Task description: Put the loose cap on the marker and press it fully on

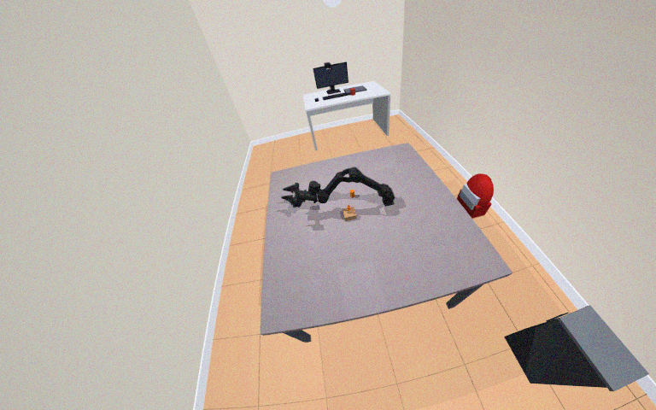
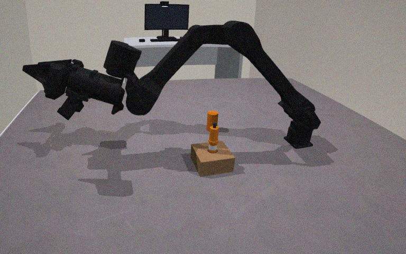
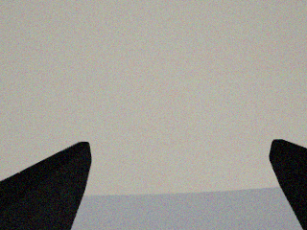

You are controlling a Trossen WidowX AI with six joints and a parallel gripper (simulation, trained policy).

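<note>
Now: the orange cap 440 mm behind my gripper tip, 60 mm to the right of it and 200 mm below it. From my gripper tip the other things lie so: holder block 380 mm behind, 110 mm to the left, 200 mm below.
</note>
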